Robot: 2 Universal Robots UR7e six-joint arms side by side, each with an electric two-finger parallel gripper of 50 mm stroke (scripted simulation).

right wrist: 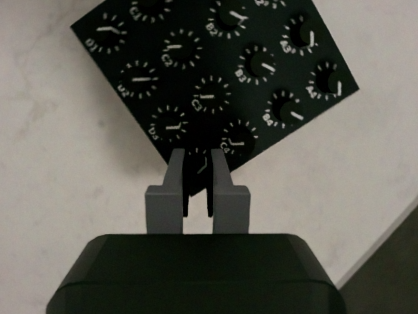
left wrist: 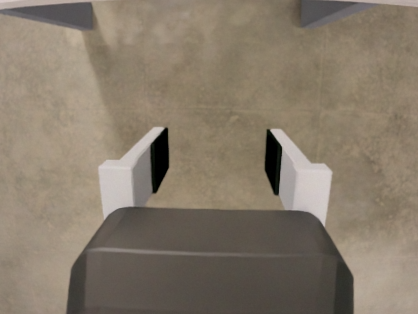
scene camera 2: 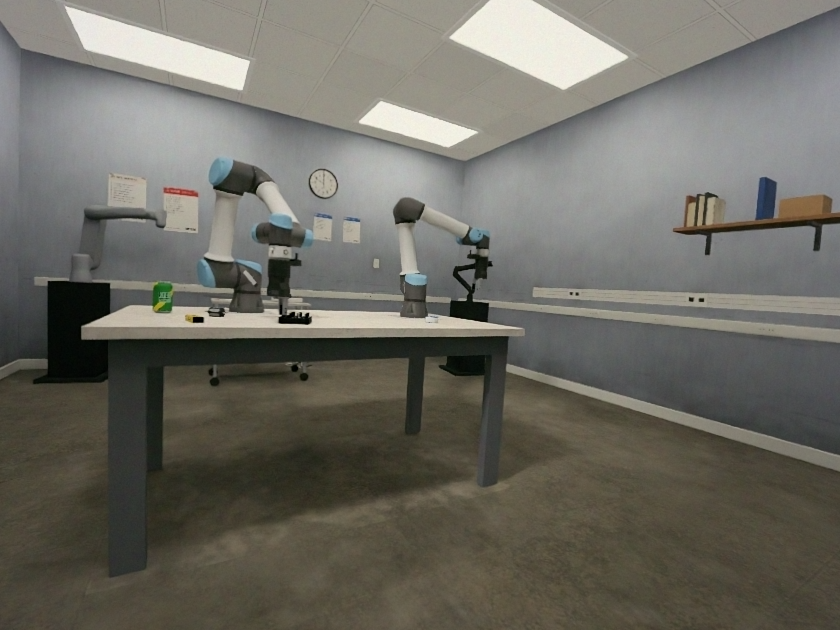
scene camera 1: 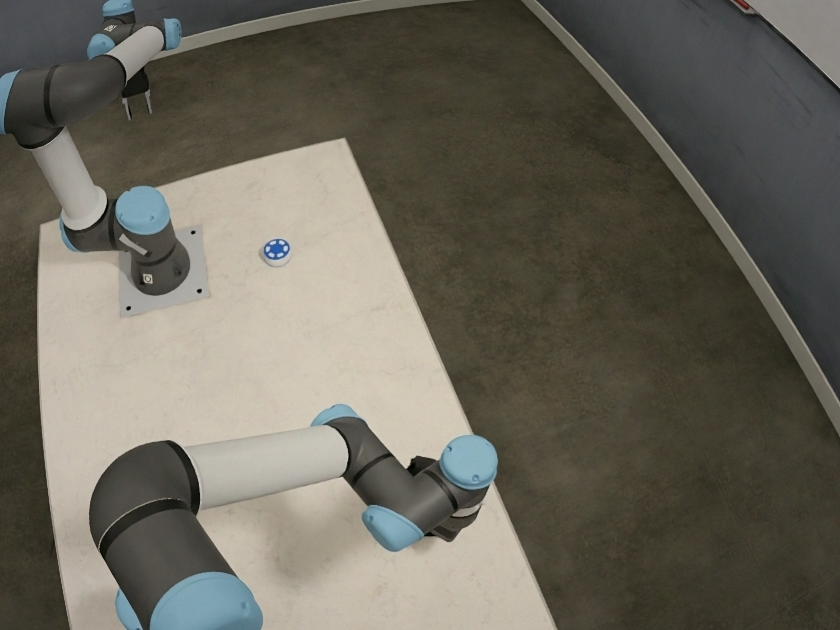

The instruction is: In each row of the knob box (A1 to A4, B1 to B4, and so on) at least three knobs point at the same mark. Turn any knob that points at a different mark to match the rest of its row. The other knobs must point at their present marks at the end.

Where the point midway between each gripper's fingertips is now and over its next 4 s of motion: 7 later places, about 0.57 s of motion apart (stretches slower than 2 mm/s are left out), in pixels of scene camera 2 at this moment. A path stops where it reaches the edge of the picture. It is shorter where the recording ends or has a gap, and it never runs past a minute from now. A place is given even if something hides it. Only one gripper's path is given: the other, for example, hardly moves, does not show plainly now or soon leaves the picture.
My right gripper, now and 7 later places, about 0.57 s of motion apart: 282, 314; 283, 306; 285, 301; 300, 280; 304, 273; 301, 273; 289, 273; 281, 272
